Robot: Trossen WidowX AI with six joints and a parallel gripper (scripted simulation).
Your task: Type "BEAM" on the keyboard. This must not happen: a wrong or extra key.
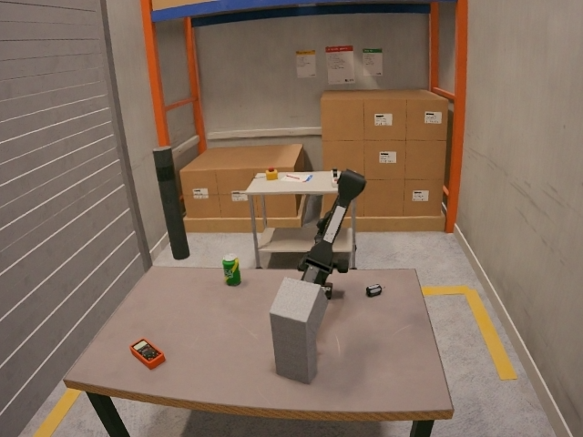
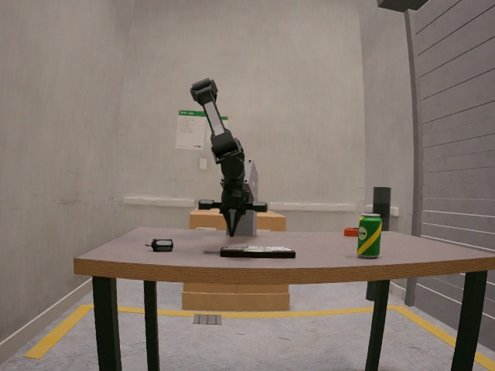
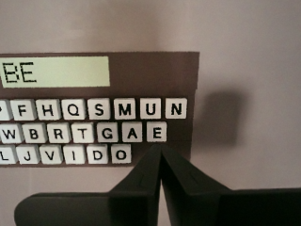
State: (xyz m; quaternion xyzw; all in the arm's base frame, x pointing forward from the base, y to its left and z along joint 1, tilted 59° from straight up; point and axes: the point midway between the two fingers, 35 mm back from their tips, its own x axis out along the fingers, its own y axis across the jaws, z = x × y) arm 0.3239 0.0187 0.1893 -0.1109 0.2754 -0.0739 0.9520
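The key lies 2 cm to the left of my hand and 7 cm below it. Round my hand: orange multimeter 36 cm behind, 60 cm to the left, 7 cm below; then small black device 1 cm behind, 20 cm to the right, 6 cm below; then can 10 cm ahead, 37 cm to the left, 2 cm below.
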